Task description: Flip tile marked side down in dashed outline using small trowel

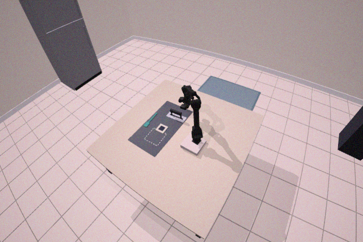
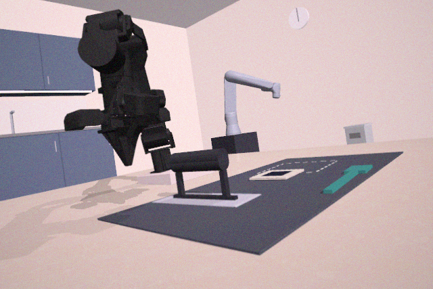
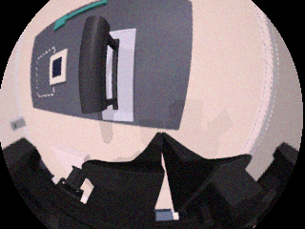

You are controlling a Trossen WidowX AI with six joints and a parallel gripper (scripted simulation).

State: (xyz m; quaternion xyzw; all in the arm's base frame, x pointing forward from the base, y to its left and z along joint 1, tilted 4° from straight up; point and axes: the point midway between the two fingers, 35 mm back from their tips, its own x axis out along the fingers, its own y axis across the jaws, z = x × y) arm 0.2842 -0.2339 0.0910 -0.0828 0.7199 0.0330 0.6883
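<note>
Right now the trowel is 10 cm to the left of my gripper tip, 9 cm ahead of it and 4 cm below it. Also, from my gripper tip: teal t-shaped tool: 31 cm to the left, 25 cm ahead, 8 cm below; then dark mat: 27 cm to the left, 12 cm ahead, 10 cm below; then white tile: 31 cm to the left, 8 cm below, 8 cm ahead.
</note>
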